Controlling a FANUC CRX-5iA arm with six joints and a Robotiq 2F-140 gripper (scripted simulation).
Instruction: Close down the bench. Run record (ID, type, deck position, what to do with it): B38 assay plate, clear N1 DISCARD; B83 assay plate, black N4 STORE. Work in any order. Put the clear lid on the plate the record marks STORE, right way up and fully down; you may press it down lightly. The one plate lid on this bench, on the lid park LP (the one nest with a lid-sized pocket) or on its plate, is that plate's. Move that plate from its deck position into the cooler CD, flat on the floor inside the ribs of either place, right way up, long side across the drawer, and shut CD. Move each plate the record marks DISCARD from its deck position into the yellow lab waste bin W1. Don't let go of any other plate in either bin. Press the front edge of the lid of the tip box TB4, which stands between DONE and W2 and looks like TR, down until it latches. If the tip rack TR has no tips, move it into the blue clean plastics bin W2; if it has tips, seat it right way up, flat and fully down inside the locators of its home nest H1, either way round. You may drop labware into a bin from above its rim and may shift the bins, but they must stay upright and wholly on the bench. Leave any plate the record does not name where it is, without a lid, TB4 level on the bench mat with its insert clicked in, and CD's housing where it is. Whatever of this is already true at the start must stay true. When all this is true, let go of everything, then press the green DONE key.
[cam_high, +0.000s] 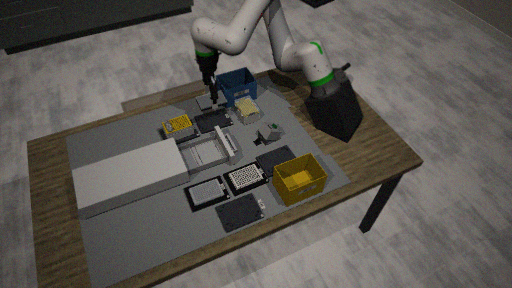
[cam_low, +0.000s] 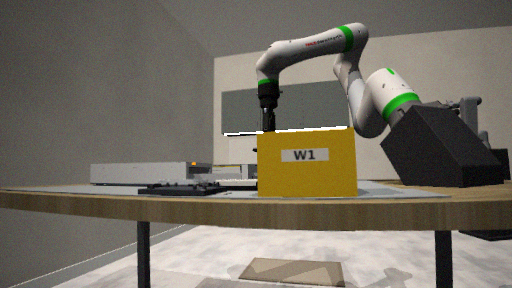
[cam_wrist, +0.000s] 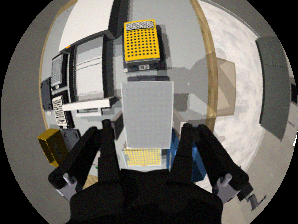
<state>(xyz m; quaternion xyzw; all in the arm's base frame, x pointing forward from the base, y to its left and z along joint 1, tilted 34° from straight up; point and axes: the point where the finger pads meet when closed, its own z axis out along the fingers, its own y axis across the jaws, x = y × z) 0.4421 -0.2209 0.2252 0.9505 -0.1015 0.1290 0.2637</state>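
Now: hand 170 mm short of the cooler drawer, 160 mm to the right of it and 130 mm above it. Also, from my hand: clear lid: 10 mm below; then yellow tip rack TR: 170 mm ahead, 100 mm below, 40 mm to the right; then black plate: 20 mm below.
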